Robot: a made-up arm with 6 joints. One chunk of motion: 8 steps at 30 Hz.
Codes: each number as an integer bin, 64 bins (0 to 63) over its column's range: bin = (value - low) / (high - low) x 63, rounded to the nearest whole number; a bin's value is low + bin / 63 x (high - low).
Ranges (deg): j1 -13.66..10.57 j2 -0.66..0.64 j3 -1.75..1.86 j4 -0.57..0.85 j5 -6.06..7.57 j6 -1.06..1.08
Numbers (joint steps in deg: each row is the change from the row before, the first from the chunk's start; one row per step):
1: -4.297 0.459 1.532 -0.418 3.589 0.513
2: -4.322 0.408 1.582 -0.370 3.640 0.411
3: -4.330 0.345 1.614 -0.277 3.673 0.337
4: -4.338 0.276 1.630 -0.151 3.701 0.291
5: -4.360 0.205 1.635 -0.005 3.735 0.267
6: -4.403 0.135 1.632 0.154 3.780 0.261
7: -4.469 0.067 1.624 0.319 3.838 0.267
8: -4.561 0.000 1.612 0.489 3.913 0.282
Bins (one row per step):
1: 24 54 57 7 45 46
2: 24 52 58 9 45 43
3: 24 49 59 13 45 41
4: 24 45 59 19 45 40
5: 24 42 59 25 45 39
6: 24 39 59 32 45 39
7: 24 35 59 39 46 39
8: 24 32 59 47 46 40

